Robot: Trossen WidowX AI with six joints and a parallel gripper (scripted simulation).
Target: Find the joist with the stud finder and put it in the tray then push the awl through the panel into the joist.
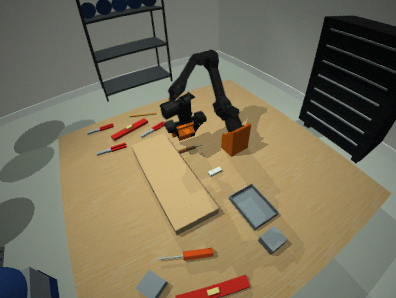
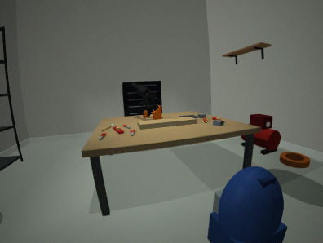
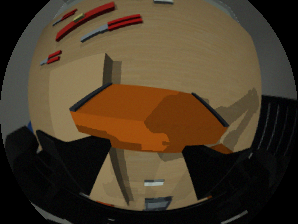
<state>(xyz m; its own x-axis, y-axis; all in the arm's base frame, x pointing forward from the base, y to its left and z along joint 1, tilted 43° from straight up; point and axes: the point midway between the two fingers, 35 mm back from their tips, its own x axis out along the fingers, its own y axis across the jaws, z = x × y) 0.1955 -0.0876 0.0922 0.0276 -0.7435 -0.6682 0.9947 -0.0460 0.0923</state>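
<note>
The awl lies 7 cm below my gripper tip, 2 cm to the left of it and 2 cm behind it. The rest, counted from my gripper tip: indicator window (3 cm behind, 1 cm to the left, 1 cm below); then orange stud finder (2 cm behind); then grey tray (45 cm to the left, 7 cm below, 5 cm behind).
</note>
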